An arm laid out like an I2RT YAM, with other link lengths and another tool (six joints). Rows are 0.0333 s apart.
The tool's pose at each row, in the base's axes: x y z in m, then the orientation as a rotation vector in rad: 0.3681 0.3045 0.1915 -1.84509 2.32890 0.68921; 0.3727 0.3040 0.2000 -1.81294 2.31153 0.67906; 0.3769 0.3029 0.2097 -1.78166 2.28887 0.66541; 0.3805 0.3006 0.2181 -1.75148 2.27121 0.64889; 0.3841 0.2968 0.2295 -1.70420 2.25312 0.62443; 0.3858 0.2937 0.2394 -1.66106 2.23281 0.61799; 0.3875 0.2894 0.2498 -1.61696 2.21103 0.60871; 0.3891 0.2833 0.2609 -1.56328 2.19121 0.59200; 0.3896 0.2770 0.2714 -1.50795 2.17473 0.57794; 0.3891 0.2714 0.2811 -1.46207 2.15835 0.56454; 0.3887 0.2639 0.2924 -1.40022 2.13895 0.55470
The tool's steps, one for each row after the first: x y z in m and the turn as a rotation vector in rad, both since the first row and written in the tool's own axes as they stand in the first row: -0.0037 -0.0020 -0.0087 0.02402 -0.02716 0.00132; -0.0071 -0.0033 -0.0187 0.05156 -0.05610 -0.00078; -0.0089 -0.0047 -0.0279 0.07910 -0.08062 -0.00049; -0.0103 -0.0054 -0.0403 0.11854 -0.11337 0.00598; -0.0114 -0.0046 -0.0507 0.14536 -0.14945 0.01134; -0.0115 -0.0040 -0.0621 0.17480 -0.18622 0.01644; -0.0102 -0.0033 -0.0748 0.21216 -0.22527 0.02673; -0.0083 -0.0018 -0.0868 0.24726 -0.26370 0.04060; -0.0064 0.0006 -0.0976 0.27836 -0.29658 0.05094; -0.0034 0.0029 -0.1106 0.31365 -0.34133 0.06784
